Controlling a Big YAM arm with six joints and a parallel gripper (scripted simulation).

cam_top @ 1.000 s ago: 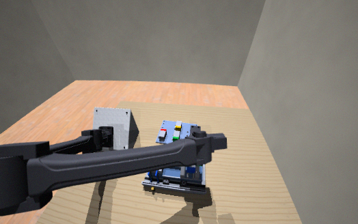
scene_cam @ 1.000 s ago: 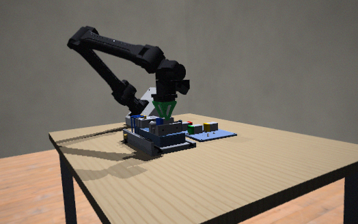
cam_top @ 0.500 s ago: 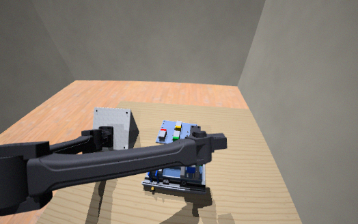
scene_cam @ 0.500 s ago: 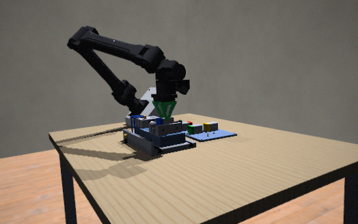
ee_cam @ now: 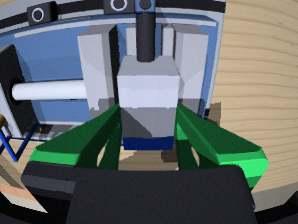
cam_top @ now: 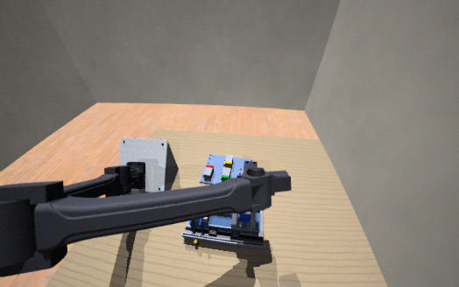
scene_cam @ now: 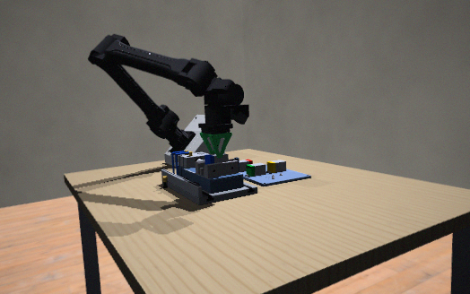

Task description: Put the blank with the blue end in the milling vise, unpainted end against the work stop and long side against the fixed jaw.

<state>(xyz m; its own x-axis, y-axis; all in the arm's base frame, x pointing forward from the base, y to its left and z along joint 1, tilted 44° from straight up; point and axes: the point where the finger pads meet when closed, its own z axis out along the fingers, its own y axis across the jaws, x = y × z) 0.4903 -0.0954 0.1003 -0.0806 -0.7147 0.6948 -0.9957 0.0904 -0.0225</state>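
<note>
Right now the blue-ended blank is 2 cm below my hand. Also, from my hand: dark work stop rod 5 cm to the left, 3 cm below; green-ended blank 8 cm behind, 21 cm to the left, 9 cm below; vise 7 cm behind, 1 cm to the left, 8 cm below.
</note>
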